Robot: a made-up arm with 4 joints.
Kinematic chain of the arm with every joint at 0, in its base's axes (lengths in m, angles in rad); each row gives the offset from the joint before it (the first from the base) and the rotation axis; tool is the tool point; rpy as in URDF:
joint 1: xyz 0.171 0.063 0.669 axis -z
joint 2: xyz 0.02 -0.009 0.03 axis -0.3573 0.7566 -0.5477
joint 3: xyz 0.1 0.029 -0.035 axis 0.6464 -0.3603 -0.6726
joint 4: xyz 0.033 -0.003 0 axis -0.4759 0.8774 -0.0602
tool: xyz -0.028 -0.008 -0.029 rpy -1.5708 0 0
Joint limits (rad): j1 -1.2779..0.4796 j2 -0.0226..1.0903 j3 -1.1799..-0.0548 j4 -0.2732..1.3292
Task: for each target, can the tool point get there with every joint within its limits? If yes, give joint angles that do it. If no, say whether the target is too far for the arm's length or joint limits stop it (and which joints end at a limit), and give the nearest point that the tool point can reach.
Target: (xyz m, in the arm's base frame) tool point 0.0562 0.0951 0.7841
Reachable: no: joint limits stop it (at a limit: joint 1, joint 2, joint 3, joint 4) | nearest point 0.1789 0.1949 0.6857 | short by 0.186 m
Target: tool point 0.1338 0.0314 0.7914
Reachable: no: joint limits stop it (at a limit: joint 1, joint 2, joint 3, joint 4) | nearest point 0.2815 0.0176 0.6865 | short by 0.182 m
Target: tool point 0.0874 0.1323 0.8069
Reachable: no: joint limits stop it (at a limit: joint 1, joint 2, joint 3, joint 4) | nearest point 0.1789 0.1949 0.6857 | short by 0.164 m
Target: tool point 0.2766 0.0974 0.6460
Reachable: yes | joints -0.4164 0.2094 -0.3027 0.6417
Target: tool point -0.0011 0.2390 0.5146
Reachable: no: too far | nearest point 0.1961 0.1947 0.6305 | short by 0.233 m
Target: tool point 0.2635 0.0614 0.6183
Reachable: yes | joints -0.6363 1.0044 -0.7624 0.9974
